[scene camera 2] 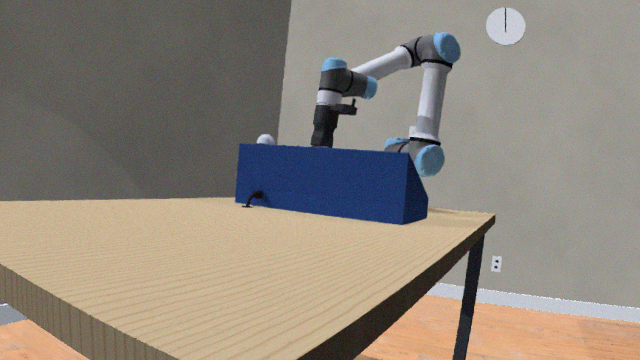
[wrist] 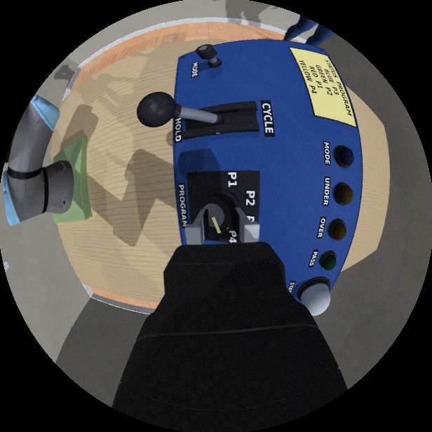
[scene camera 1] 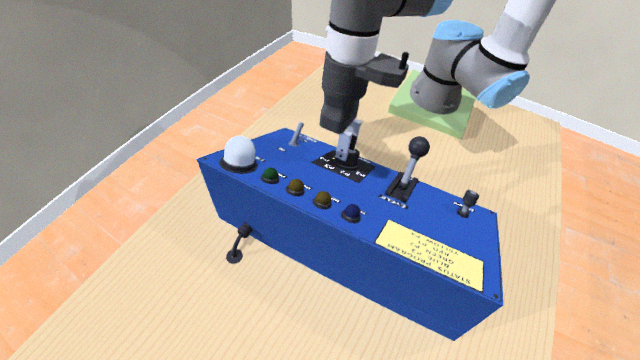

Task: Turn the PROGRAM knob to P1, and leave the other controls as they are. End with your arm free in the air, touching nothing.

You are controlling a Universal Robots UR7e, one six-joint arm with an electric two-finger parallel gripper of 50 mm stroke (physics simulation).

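Frame: origin at the arm's base, x right, y ahead, z up, level; millimetres.
Seen in the pictures: gripper, fingertip midpoint: (scene camera 1: 345,152); arm's base at its link origin: (scene camera 1: 434,97).
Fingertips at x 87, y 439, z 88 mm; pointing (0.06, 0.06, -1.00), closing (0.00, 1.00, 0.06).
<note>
Offsets run from my fingertips to a thing's middle. "*": to the spot under its first point.
The PROGRAM knob {dx -3, dy -4, dz -10 mm} (scene camera 1: 353,160) (wrist: 215,214) is a round black knob with a grey top on a black label plate (wrist: 199,181). Its yellow pointer line points toward the P4 label (wrist: 233,237) in the wrist view. The P1 label (wrist: 232,179) lies at the other end of the scale, and P3 is partly hidden by a finger. My gripper (scene camera 1: 348,150) (wrist: 220,217) points down at the panel and is shut on the knob, with one finger on each side. In scene camera 2 the fingers and the knob are hidden behind the blue console {dx -63, dy +65, dz -35 mm} (scene camera 2: 320,182).
The CYCLE lever (scene camera 1: 419,147) (wrist: 156,109) with its black ball stands beside the knob. Beyond it is the MODE switch {dx -243, dy -1, dz -15 mm} (scene camera 1: 470,197) (wrist: 206,51). A metal toggle {dx +117, dy -14, dz -9 mm} (scene camera 1: 297,134) stands on the other side. A white dome {* dx +113, dy +158, dz +77 mm} (scene camera 1: 239,152) (wrist: 316,298) and several small lamps line one edge.
</note>
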